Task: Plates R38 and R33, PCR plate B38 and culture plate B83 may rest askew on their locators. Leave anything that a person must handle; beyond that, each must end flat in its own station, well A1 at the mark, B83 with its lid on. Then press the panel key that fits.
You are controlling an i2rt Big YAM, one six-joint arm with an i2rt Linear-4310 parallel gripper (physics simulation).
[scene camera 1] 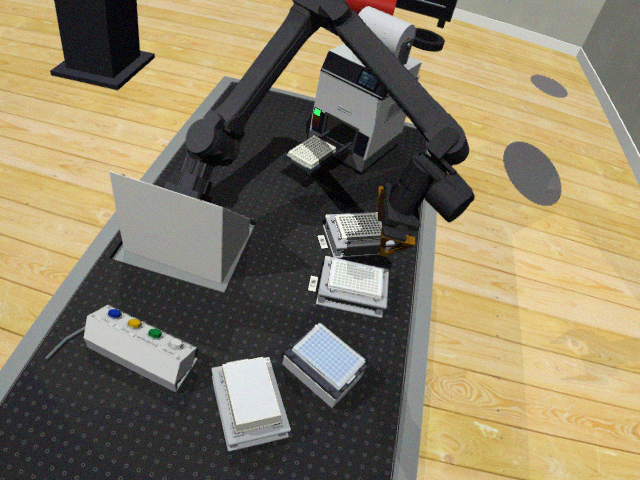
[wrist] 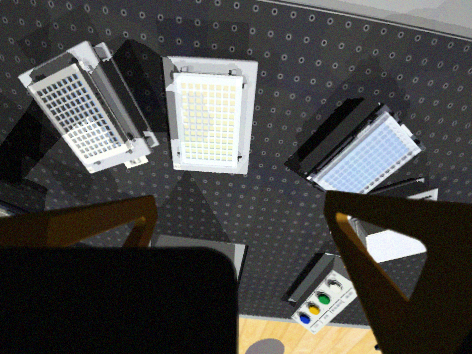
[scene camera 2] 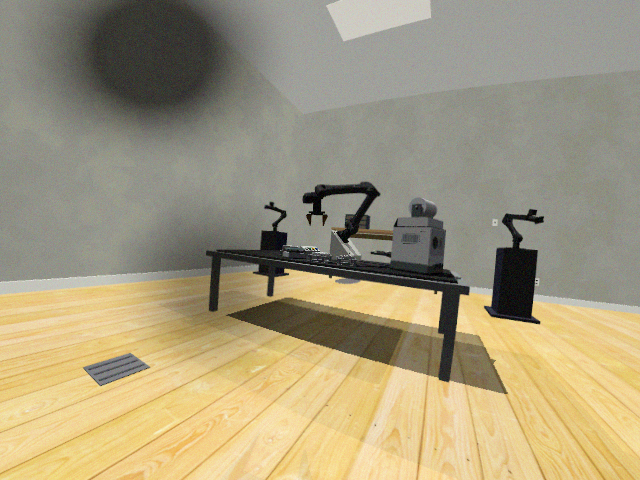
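Observation:
My gripper (scene camera 1: 381,222) (scene camera 2: 316,224) (wrist: 239,203) is open and empty, high above the table. A white open-grid plate (scene camera 1: 356,225) (wrist: 80,112) sits on a grey locator near it. A white plate with pale yellow wells (scene camera 1: 356,279) (wrist: 209,120) lies within its locator, edges roughly parallel. A blue-welled plate (scene camera 1: 329,356) (wrist: 367,155) rests on a dark-topped block. A plain white-topped plate (scene camera 1: 251,392) (wrist: 397,245) rests on a locator, partly behind a finger in the wrist view. The key panel (scene camera 1: 139,346) has blue, yellow, green and white keys. Plate labels and slight tilts cannot be told.
A grey instrument (scene camera 1: 343,98) (scene camera 2: 417,245) with a green light stands at the table's far end, with another pale plate (scene camera 1: 311,151) on its protruding tray. An upright grey screen (scene camera 1: 165,232) stands in front of the arm's base. A cable (scene camera 1: 64,342) leaves the key panel.

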